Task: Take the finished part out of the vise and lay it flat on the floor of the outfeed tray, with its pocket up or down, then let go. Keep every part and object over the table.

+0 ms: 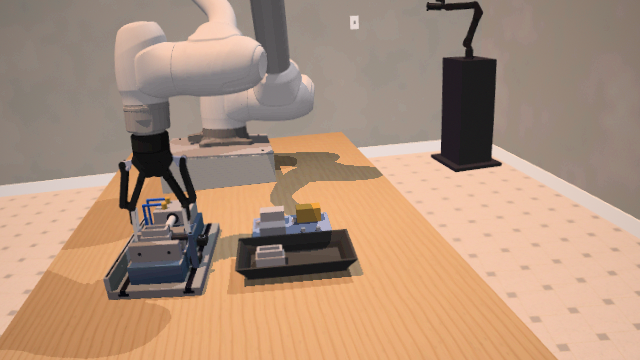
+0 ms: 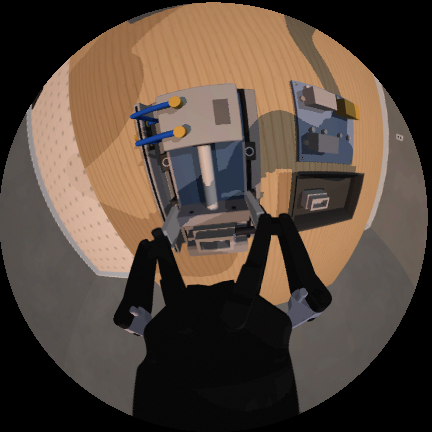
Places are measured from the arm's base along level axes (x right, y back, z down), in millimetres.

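Pixels of known places: gripper, between the fingertips: (image 2: pixel 211 206); arm's base, origin of its link: (image 1: pixel 225 141).
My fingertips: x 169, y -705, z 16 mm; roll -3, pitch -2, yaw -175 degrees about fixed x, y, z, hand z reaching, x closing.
Note:
Ahead of a thing's pixels: the offset from my fingertips to its middle. "spot": to the spot under its first point.
The finished part {dy -38, dx +7, dz -23 mm} (image 1: pixel 155 228) (image 2: pixel 214 239), a light grey stepped block with its pocket up, sits between the jaws of the vise {dy +30, dx -1, dz +25 mm} (image 1: pixel 155 251) (image 2: pixel 185 175). My gripper (image 1: pixel 161 226) (image 2: pixel 211 206) points down over the vise with its fingers apart. One finger stands to each side of the part, and a gap shows between the fingers and the part. The gripper is open. The black outfeed tray (image 1: pixel 295 273) (image 2: pixel 358 200) lies to the right of the vise. Another light grey pocketed part {dy -68, dx -217, dz +45 mm} (image 1: pixel 270 259) (image 2: pixel 308 199) rests near its left end, pocket up.
A black rod {dy -47, dx -40, dz -15 mm} (image 2: pixel 245 230) sticks out beside the part near the right finger. Blue hoses {spot: dy +112, dx +27, dz -34 mm} (image 2: pixel 155 139) rise at the vise's back left. Behind the tray, a blue plate {dy +89, dx -291, dz +71 mm} (image 2: pixel 307 122) carries grey blocks {dy +144, dx -253, dz +49 mm} (image 1: pixel 271 220) and a yellow block {dy +133, dx -343, dz +49 mm} (image 1: pixel 308 213) (image 2: pixel 347 108).

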